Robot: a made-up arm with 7 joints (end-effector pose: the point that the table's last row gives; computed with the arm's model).
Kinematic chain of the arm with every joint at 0, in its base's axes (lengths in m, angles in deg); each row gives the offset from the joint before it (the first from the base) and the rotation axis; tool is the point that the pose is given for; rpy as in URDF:
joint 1: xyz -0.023 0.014 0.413 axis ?
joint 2: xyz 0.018 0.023 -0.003 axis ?
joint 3: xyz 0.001 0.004 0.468 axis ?
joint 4: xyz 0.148 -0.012 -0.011 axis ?
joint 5: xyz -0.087 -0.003 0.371 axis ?
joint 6: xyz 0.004 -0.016 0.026 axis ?
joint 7: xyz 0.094 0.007 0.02 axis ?
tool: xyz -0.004 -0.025 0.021 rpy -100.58 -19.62 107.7
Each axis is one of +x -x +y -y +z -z.
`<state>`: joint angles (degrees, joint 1 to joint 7).
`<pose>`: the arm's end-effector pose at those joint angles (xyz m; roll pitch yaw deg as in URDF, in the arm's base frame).
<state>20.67 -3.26 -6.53 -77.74 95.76 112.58 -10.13</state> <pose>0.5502 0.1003 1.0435 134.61 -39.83 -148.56</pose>
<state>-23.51 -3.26 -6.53 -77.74 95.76 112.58 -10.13</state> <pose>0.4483 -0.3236 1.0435 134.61 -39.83 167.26</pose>
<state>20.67 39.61 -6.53 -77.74 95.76 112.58 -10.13</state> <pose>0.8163 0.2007 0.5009 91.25 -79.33 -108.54</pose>
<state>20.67 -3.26 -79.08 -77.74 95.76 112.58 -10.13</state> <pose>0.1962 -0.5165 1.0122 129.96 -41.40 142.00</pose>
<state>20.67 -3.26 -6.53 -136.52 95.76 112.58 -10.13</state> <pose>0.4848 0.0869 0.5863 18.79 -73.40 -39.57</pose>
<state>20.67 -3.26 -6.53 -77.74 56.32 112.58 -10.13</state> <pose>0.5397 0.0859 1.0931 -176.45 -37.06 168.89</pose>
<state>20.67 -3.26 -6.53 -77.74 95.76 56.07 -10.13</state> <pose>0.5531 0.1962 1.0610 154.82 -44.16 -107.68</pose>
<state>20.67 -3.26 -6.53 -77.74 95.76 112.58 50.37</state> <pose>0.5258 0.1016 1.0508 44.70 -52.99 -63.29</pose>
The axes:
joint 1: +z
joint 2: +y
joint 3: +z
joint 4: -y
joint 5: +z
joint 6: -y
joint 7: -z

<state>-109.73 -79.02 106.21 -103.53 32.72 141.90 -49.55</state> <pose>0.7456 0.2704 0.4342 -64.59 17.91 157.35</pose>
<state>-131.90 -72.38 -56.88 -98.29 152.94 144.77 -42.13</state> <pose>-0.2017 0.5145 0.7891 39.49 16.16 21.72</pose>
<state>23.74 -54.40 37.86 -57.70 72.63 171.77 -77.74</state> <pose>-0.4148 0.0294 1.1726 71.96 58.86 107.58</pose>
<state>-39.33 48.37 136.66 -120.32 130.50 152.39 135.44</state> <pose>0.2794 0.3371 0.8360 98.25 75.03 135.47</pose>
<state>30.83 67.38 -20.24 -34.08 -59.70 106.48 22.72</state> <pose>0.8419 0.4669 0.5063 -98.53 56.81 126.27</pose>
